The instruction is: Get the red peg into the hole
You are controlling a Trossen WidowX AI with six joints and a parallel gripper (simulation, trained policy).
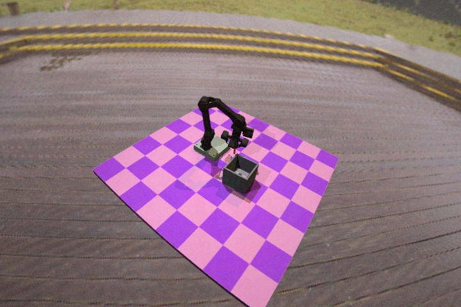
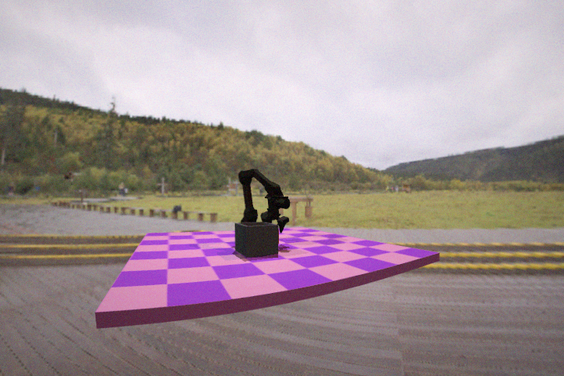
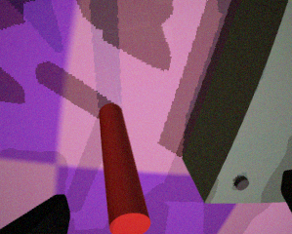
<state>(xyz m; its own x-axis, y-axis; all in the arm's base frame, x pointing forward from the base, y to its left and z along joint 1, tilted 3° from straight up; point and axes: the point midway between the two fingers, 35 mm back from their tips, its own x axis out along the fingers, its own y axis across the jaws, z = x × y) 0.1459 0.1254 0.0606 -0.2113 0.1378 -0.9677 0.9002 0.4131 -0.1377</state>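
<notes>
Now: gripper tip 20 mm short of the red peg, 10 mm to the right of it and 30 mm above it. The rest, counted from my gripper tip: pale plate (210 mm ahead, 170 mm to the right, 20 mm below).
</notes>
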